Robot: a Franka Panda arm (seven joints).
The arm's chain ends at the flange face. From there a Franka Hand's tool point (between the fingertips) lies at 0.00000 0.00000 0.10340 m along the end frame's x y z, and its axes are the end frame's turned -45 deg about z.
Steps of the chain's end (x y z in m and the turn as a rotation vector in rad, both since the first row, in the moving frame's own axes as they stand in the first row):
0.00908, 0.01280, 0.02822, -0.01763, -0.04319, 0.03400
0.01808, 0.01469, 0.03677, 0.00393, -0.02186, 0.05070
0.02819, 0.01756, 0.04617, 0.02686, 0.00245, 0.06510
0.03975, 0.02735, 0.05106, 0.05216, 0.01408, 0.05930
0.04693, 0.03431, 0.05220, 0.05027, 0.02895, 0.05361
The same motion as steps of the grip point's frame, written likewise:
-0.00704, 0.01353, 0.02811, 0.01807, -0.04301, 0.03400
0.00113, 0.02125, 0.03674, 0.01824, -0.01268, 0.05070
0.00972, 0.03064, 0.04613, 0.01726, 0.02073, 0.06510
0.01369, 0.04481, 0.05091, 0.02693, 0.04684, 0.05930
0.01475, 0.05604, 0.05203, 0.01508, 0.05602, 0.05361

